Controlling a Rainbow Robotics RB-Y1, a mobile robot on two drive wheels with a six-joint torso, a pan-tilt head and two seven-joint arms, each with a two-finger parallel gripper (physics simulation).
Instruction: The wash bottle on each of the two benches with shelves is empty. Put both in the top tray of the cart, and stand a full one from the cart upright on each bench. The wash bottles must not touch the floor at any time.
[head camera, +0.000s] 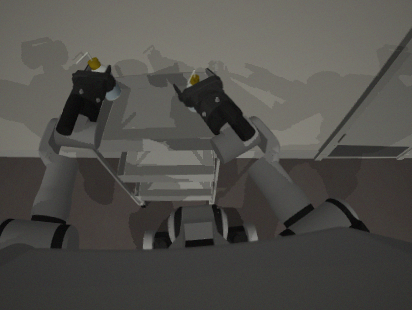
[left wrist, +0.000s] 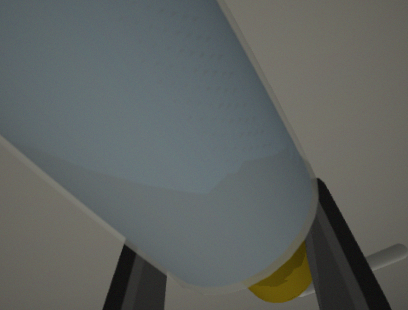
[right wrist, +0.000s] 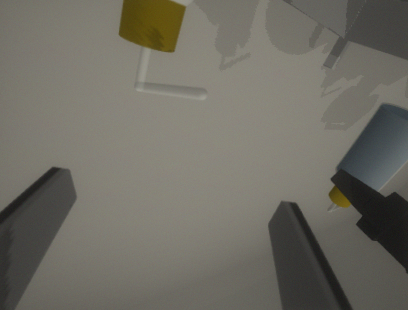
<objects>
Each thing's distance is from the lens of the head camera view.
my left gripper (head camera: 100, 66): 72 cm
my right gripper (head camera: 191, 78): 64 cm
grey three-tray cart (head camera: 165, 148): 70 cm
</objects>
